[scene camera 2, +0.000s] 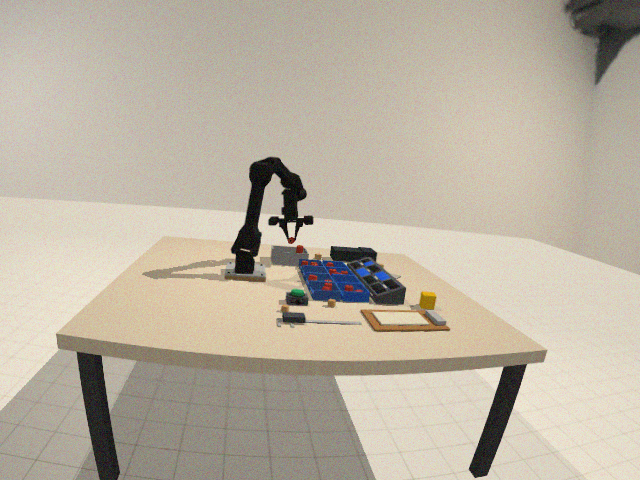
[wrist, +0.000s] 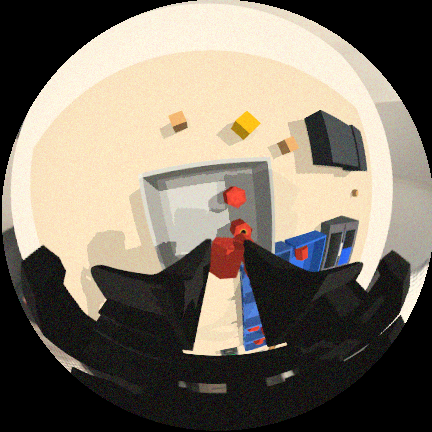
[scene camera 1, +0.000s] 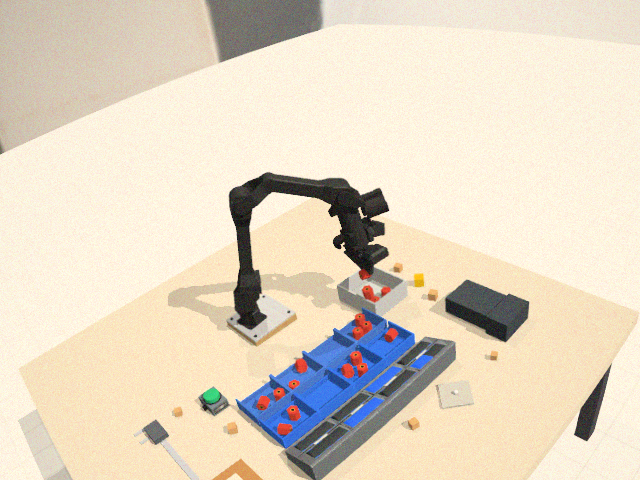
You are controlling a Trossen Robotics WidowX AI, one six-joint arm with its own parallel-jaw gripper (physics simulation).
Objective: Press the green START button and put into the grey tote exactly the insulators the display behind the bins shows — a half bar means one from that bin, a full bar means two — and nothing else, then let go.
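Frame: origin at the arm's base, x back, y left, z down, level; metres.
Seen in the pictures: gripper, fingertip midpoint: (scene camera 2: 291,240) (wrist: 226,244) (scene camera 1: 368,272); arm's base at its link origin: (scene camera 2: 243,270) (scene camera 1: 252,319).
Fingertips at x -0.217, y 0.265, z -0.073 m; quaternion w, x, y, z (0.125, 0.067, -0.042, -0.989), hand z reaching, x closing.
Offsets run from my fingertips to a thing's middle. "spot": to the spot under its first point.
My gripper (scene camera 1: 367,269) (scene camera 2: 291,238) (wrist: 226,244) is shut on a red insulator @[dz -0.001, dx +0.004, dy -0.010 m] (scene camera 1: 364,274) (scene camera 2: 291,240) (wrist: 224,260), held above the grey tote @[dz +0.069, dx +0.003, dy +0.010 m] (scene camera 1: 391,301) (scene camera 2: 282,256) (wrist: 192,217). Several red insulators lie in the tote; one (scene camera 1: 367,291) (wrist: 242,230) is near the bins' side and another @[dz +0.077, dx -0.032, dy +0.027 m] (scene camera 1: 385,291) (wrist: 234,196) lies apart. In scene camera 2 one insulator @[dz +0.027, dx -0.029, dy -0.043 m] (scene camera 2: 299,249) shows above the rim. The blue bins @[spot: dz +0.090, dx -0.136, dy -0.350 m] (scene camera 1: 323,395) hold more red insulators. The display (scene camera 1: 385,413) (scene camera 2: 395,297) shows two long blue bars and one shorter one. The green button @[dz +0.075, dx +0.068, dy -0.528 m] (scene camera 1: 211,395) (scene camera 2: 297,292) is on its black base.
A black box @[dz +0.068, dx -0.314, dy +0.098 m] (scene camera 1: 485,307) (scene camera 2: 353,253) (wrist: 332,142) stands beyond the tote. A yellow cube @[dz +0.083, dx -0.074, dy +0.128 m] (scene camera 1: 419,280) (wrist: 246,124) and small wooden cubes lie near it. A caliper @[dz +0.086, dx +0.035, dy -0.708 m] (scene camera 1: 155,431) (scene camera 2: 293,317), a flat plate @[dz +0.093, dx -0.393, dy -0.178 m] (scene camera 1: 445,395) and a brown frame @[spot: dz +0.090, dx -0.114, dy -0.710 m] (scene camera 2: 372,322) are on the table.
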